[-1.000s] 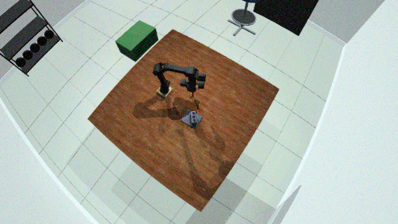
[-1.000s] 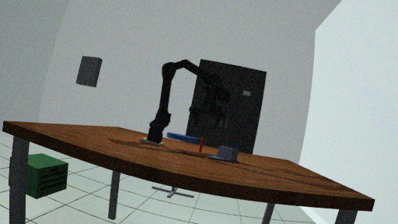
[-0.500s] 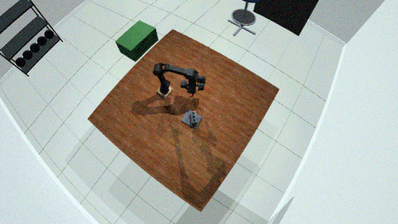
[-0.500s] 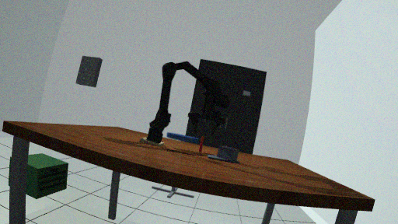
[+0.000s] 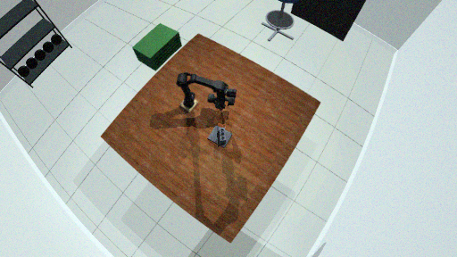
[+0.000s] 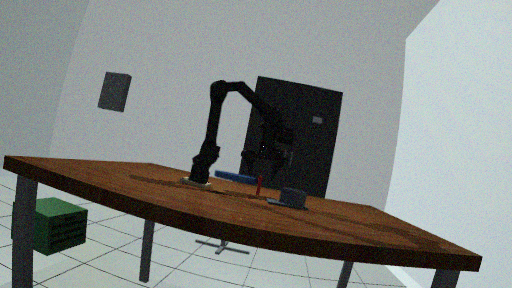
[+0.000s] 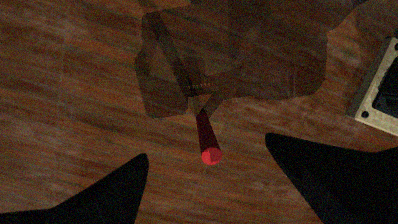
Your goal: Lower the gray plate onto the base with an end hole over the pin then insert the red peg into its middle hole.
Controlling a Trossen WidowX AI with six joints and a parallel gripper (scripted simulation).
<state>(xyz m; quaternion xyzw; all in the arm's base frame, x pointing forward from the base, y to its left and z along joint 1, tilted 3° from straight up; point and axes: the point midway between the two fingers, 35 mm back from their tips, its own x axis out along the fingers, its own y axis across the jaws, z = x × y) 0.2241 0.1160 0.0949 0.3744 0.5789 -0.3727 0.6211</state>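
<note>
Right now the red peg is 3 cm below my gripper tip. The rest, counted from my gripper tip: gray base (17 cm to the right, 12 cm ahead, 6 cm below); gray plate (18 cm to the right, 14 cm ahead, 2 cm below).
</note>
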